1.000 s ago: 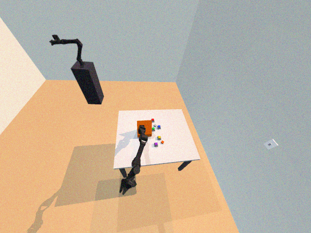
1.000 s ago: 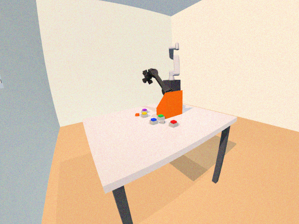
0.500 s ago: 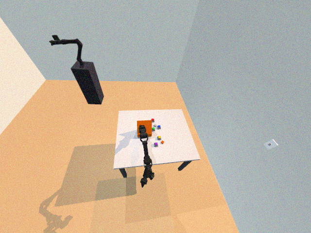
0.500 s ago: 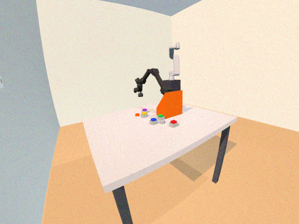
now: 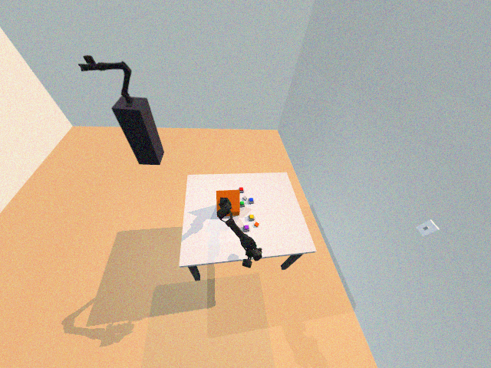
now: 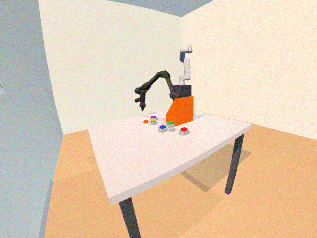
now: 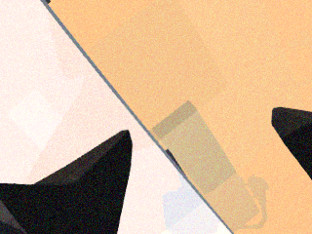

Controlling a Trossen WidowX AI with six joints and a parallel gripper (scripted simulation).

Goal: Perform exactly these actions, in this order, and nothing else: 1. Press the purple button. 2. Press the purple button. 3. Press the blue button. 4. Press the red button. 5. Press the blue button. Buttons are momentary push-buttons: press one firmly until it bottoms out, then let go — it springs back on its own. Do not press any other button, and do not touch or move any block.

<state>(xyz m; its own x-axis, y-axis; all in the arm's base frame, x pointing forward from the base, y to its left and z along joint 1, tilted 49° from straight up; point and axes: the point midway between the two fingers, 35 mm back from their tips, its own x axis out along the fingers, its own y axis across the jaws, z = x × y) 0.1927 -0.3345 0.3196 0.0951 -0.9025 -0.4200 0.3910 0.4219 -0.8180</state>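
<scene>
The purple button is 10 mm ahead of my gripper tip, 280 mm to the left of it and 20 mm below it. From my gripper tip the other things lie so: small orange block (100 mm ahead, 310 mm to the left, 40 mm below); yellow button (60 mm ahead, 380 mm to the left, 20 mm below); green button (20 mm behind, 530 mm to the left, 20 mm below).
</scene>
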